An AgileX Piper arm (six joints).
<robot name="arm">
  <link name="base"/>
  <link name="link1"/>
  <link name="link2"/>
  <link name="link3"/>
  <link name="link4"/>
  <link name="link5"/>
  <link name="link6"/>
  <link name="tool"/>
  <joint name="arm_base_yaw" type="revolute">
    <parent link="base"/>
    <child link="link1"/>
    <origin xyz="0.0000 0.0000 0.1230"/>
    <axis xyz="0 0 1"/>
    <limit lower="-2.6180" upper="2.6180"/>
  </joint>
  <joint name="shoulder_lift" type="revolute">
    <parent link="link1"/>
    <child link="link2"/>
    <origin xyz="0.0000 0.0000 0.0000" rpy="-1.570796 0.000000 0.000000"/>
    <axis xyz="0 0 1"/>
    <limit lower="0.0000" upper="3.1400"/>
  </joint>
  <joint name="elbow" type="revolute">
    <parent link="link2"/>
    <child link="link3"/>
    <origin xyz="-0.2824 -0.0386 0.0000"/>
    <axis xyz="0 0 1"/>
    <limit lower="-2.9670" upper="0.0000"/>
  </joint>
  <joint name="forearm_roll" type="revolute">
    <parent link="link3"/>
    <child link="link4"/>
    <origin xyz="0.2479 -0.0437 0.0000" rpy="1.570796 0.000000 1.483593"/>
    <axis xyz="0 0 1"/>
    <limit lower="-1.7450" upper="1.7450"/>
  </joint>
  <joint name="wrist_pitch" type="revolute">
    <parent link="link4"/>
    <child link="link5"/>
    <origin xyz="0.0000 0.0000 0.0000" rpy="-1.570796 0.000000 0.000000"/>
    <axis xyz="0 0 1"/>
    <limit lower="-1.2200" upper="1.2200"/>
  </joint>
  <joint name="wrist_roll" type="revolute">
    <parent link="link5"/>
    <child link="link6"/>
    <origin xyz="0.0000 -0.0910 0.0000" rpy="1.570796 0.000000 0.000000"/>
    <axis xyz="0 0 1"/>
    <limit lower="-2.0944" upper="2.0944"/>
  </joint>
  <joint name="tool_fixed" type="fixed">
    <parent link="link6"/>
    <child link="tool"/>
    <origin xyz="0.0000 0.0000 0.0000"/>
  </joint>
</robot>
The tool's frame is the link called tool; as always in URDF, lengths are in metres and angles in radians.
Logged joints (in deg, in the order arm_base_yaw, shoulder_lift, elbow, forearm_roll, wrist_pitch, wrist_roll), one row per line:
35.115 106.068 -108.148 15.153 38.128 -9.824
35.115 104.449 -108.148 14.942 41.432 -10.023
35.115 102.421 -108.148 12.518 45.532 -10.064
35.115 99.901 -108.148 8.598 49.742 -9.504
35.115 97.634 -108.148 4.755 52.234 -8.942
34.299 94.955 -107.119 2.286 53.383 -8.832
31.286 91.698 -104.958 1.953 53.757 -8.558
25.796 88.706 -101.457 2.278 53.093 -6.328
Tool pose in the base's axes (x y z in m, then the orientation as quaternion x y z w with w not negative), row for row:
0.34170 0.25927 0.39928 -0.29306 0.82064 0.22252 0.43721
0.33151 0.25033 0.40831 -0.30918 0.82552 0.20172 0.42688
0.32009 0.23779 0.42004 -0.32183 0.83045 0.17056 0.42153
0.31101 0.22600 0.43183 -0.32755 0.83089 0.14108 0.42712
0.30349 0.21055 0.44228 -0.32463 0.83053 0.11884 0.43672
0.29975 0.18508 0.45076 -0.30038 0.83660 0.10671 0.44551
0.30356 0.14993 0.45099 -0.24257 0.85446 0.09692 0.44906
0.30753 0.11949 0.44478 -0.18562 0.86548 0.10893 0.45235
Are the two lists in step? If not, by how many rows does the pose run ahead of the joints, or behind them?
The pose runs 1 row ahead of the joints: the pose in row i belongs to the joints in row i + 1.
